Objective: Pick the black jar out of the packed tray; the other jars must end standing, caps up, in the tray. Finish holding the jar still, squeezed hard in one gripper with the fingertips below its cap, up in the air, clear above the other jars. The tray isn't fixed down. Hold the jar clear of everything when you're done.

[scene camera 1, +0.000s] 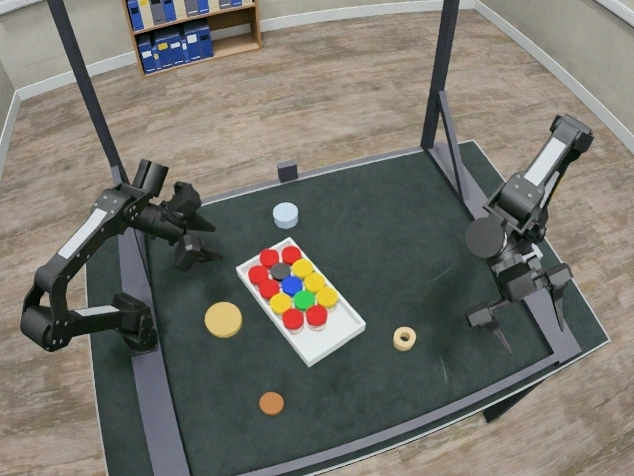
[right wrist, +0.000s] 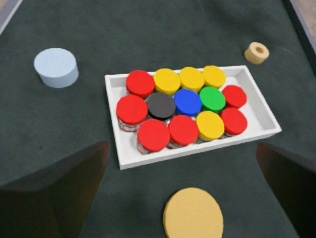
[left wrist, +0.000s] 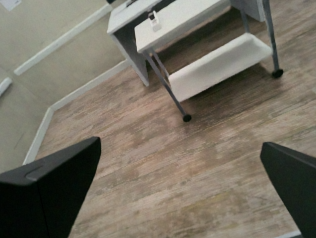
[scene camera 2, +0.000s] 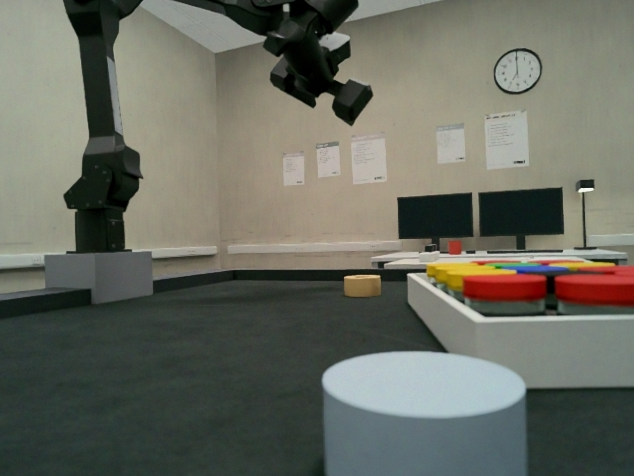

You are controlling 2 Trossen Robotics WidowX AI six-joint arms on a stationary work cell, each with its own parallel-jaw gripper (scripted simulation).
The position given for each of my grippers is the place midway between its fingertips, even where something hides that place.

Observation:
In view: my left gripper (scene camera 2: 333, 114), my right gripper (scene camera 1: 219, 242), a black jar (scene camera 2: 551, 303), a tan disc (scene camera 1: 223, 319), a pale blue cylinder (scene camera 2: 411, 406), a yellow jar (scene camera 2: 454, 278) and a yellow jar (right wrist: 210, 125).
The black jar is seen too in the right wrist view (right wrist: 161, 106). The pale blue cylinder also shows in the right wrist view (right wrist: 57, 68). My left gripper also shows in the left wrist view (left wrist: 181, 146). The left wrist view does not show the black jar: it is out of frame. The left wrist view misses the tan disc: it is out of frame.

